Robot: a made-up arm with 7 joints.
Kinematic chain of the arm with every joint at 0, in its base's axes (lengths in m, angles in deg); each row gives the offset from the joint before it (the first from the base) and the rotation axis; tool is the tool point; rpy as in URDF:
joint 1: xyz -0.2 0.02 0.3 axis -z
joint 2: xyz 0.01 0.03 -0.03 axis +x
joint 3: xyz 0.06 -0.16 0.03 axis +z
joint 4: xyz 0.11 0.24 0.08 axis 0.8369 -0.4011 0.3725
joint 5: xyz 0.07 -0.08 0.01 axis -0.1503 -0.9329 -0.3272
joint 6: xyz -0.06 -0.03 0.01 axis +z
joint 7: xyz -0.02 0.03 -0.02 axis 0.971 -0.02 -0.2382
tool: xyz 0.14 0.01 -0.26 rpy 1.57 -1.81 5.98
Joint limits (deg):
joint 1: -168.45..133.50
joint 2: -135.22..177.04
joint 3: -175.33..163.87
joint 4: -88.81..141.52
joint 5: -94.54..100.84
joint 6: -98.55..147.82
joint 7: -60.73..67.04
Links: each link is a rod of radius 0.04 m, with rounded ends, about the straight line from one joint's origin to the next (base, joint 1, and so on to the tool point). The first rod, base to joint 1, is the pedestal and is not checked.
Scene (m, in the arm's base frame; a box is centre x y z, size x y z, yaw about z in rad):
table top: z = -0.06
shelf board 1: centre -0 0.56 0.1 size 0.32 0.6 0.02 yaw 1.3
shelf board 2: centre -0 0.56 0.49 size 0.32 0.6 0.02 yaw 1.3
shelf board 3: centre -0 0.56 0.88 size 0.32 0.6 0.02 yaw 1.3
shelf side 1: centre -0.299 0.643 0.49 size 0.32 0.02 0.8 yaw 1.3
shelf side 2: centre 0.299 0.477 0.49 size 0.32 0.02 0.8 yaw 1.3
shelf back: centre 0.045 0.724 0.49 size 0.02 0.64 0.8 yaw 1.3
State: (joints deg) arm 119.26 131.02 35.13 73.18 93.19 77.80 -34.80
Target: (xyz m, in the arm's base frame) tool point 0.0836 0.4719 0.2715
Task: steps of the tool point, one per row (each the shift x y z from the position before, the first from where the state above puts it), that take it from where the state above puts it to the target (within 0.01 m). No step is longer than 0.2 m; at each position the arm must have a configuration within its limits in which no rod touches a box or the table.
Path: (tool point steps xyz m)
1: 0.0955 -0.1338 -0.0305
2: 0.1388 -0.0847 -0.0231
3: 0.1576 -0.0226 -0.0151
4: 0.1487 0.0404 -0.0072
5: 0.1157 0.0922 0.0003
6: 0.0663 0.1237 0.0072
7: 0.0119 0.1314 0.0129
8: -0.0369 0.1169 0.0172
9: -0.0720 0.0864 0.0201
10: 0.0237 0.0565 0.0022
11: 0.0194 0.0537 0.0008
12: 0.0142 0.0501 -0.0002
13: 0.0085 0.0453 -0.0012
14: 0.0023 0.0397 -0.0016

